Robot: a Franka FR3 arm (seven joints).
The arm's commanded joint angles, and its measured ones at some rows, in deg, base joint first. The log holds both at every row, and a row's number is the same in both.
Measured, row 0:
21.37, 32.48, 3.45, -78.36, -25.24, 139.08, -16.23
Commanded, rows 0 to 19:
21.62, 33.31, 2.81, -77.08, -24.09, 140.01, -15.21
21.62, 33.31, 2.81, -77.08, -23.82, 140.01, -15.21
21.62, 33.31, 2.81, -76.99, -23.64, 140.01, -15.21
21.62, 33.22, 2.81, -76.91, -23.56, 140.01, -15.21
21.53, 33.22, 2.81, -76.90, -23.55, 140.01, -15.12
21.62, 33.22, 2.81, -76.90, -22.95, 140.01, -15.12
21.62, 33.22, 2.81, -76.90, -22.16, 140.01, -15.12
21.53, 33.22, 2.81, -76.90, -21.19, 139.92, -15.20
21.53, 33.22, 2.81, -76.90, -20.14, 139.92, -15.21
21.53, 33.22, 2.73, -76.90, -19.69, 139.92, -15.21
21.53, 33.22, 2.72, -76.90, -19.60, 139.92, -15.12
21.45, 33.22, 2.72, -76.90, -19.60, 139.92, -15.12
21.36, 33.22, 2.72, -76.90, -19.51, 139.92, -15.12
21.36, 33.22, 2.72, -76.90, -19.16, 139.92, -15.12
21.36, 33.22, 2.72, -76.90, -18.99, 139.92, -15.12
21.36, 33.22, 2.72, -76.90, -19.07, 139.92, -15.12
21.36, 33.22, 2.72, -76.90, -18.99, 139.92, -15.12
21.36, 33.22, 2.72, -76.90, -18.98, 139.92, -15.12
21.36, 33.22, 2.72, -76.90, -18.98, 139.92, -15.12
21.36, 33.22, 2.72, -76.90, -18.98, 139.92, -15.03
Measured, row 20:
21.36, 32.48, 2.73, -77.62, -20.12, 139.65, -15.31
